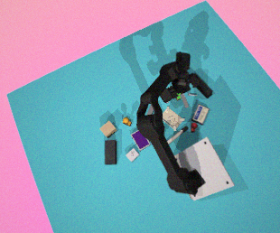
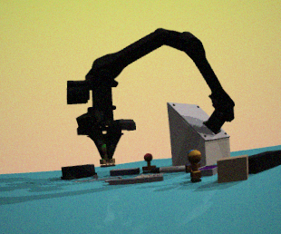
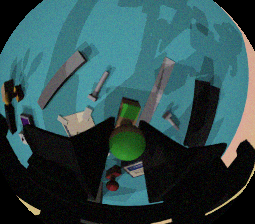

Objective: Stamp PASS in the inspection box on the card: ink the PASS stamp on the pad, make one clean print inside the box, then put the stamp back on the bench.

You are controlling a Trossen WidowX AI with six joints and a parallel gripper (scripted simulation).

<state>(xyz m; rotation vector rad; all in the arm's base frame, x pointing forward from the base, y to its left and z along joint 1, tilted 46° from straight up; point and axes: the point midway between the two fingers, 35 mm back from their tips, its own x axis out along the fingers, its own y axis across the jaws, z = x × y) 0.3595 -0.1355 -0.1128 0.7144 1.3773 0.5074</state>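
My gripper tip is now 260 mm to the right of the purple ink pad, 80 mm past it and 60 mm above it. Round my gripper tip: black box 140 mm to the right, 50 mm below, 10 mm behind; then green-knobbed stamp right at my gripper tip; then beige card 80 mm to the left, 70 mm behind, 60 mm below.
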